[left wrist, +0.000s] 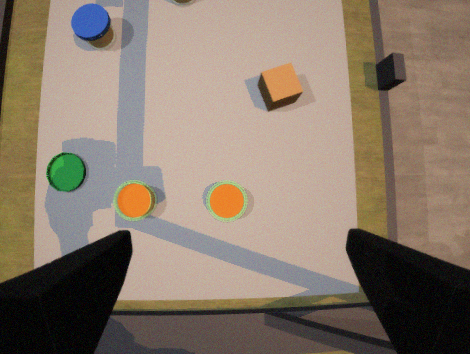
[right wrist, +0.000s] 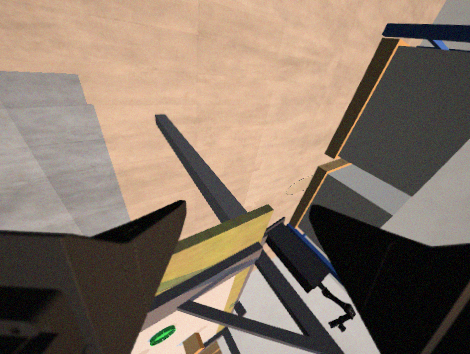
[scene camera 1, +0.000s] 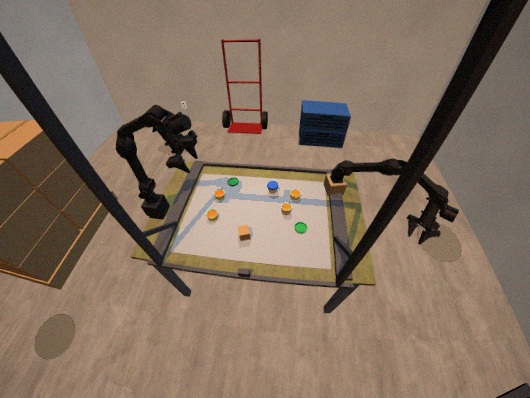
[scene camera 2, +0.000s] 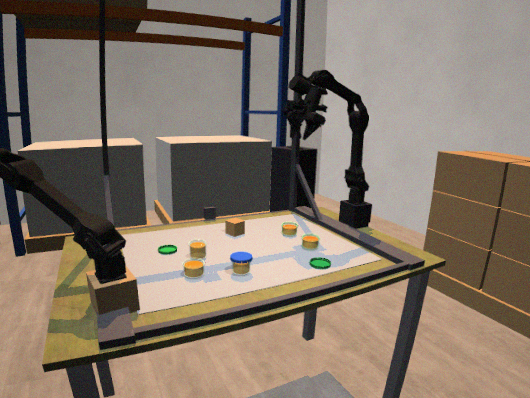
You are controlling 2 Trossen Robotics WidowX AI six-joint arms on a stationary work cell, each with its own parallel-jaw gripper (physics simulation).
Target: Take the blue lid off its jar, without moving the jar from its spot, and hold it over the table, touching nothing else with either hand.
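Frame: origin at the left arm's base, x ahead, y left, z up, level; metres.
Seen in the pictures: left gripper, fingertip midpoint: [left wrist: 241, 240] [scene camera 1: 193, 165] [scene camera 2: 297, 138]; right gripper, fingertip midpoint: [right wrist: 248, 209] [scene camera 1: 413, 240]; left arm's base at its link origin: [scene camera 1: 152, 200] [scene camera 2: 356, 202]; right arm's base at its link origin: [scene camera 1: 336, 179] [scene camera 2: 110, 275].
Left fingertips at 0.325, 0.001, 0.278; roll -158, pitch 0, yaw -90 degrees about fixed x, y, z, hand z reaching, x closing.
Note:
Offsets run from my left fingertips to a thing's top centre, as dx, dy, dz. Level surfaces: height alone.
The blue lid @[+0.319, +0.237, -0.323] [scene camera 1: 272, 184] [scene camera 2: 241, 257] [left wrist: 90, 22] sits flat on top of its jar @[+0.319, +0.237, -0.324] [scene camera 1: 273, 190] [scene camera 2: 241, 267] [left wrist: 104, 40], which stands upright near the table's far edge in scene camera 1. My left gripper [scene camera 1: 193, 165] [scene camera 2: 299, 137] [left wrist: 241, 240] is wide open and empty. It hangs high above the table's left end in scene camera 1, well apart from the lid and pointing down. My right gripper [scene camera 1: 415, 239] [right wrist: 249, 209] is open and empty, out beyond the table's right edge in scene camera 1. The lid does not show in the right wrist view.
Open jars with orange contents @[+0.456, +0.202, -0.334] [scene camera 1: 295, 194] @[+0.411, +0.086, -0.321] [scene camera 1: 286, 208] stand right of the blue-lidded jar in scene camera 1; two more @[+0.015, +0.151, -0.334] [left wrist: 135, 200] @[+0.015, +0.001, -0.334] [left wrist: 227, 201] stand at the left. Green lids @[+0.064, +0.284, -0.368] [scene camera 1: 233, 181] @[+0.495, -0.008, -0.368] [scene camera 1: 300, 227] and an orange-brown cube @[+0.210, -0.090, -0.325] [scene camera 1: 244, 232] lie on the table @[dz -0.378] [scene camera 1: 260, 260]. Dark frame posts [scene camera 1: 385, 205] rise at its sides.

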